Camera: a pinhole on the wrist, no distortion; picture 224 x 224 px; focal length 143.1 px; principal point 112.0 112.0 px. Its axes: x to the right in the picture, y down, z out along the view. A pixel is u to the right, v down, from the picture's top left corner.
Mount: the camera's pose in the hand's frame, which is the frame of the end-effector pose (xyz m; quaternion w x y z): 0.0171 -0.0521 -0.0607 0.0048 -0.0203 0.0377 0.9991
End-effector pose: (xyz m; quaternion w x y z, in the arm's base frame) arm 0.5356 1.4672 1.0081 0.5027 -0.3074 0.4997 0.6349
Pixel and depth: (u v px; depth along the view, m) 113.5 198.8 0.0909
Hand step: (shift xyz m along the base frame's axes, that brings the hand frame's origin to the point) 0.0949 0.0355 -0.0326
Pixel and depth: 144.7 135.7 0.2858
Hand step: 0.1166 0.1920 0.0987
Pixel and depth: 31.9 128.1 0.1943
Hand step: 0.0364 0.1698 -0.0813
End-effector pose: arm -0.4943 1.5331 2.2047 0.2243 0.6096 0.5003 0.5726
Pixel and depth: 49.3 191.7 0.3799
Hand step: 0.2050 0.3397 -0.2040
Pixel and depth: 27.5 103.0 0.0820
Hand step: -0.0034 0.0771 -0.0109
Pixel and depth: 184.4 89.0 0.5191
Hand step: 0.4724 -0.1272 -0.1714
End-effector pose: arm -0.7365 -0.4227 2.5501 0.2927 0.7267 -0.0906 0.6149
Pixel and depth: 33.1 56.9 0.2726
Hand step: 0.1763 -0.1348 0.1565
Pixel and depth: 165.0 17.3 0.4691
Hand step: 0.1325 -0.4802 -0.0976
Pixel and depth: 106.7 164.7 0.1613
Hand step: 0.1404 0.0280 -0.0237
